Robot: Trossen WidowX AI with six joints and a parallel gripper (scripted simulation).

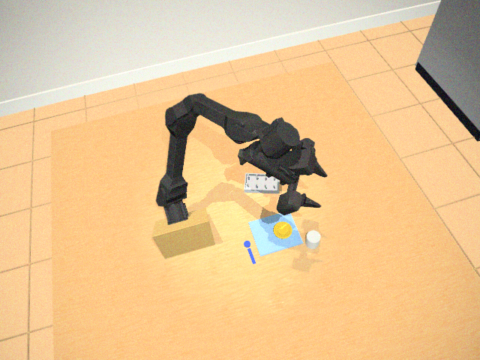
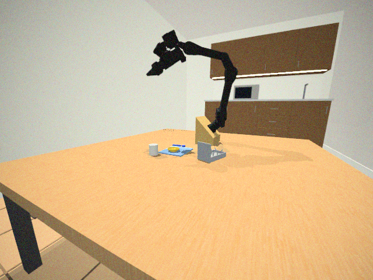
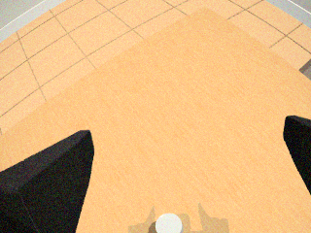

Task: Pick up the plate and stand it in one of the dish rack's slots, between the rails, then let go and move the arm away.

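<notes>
Now: gripper tip 37 cm above the yellow plate, 10 cm to the right of it and 5 cm past it. Also, from my gripper tip: light blue mat 38 cm below, 11 cm to the left, 7 cm behind; then white cup 36 cm below, 3 cm to the left, 3 cm ahead; then blue spoon 38 cm below, 17 cm behind, 7 cm to the left.
</notes>
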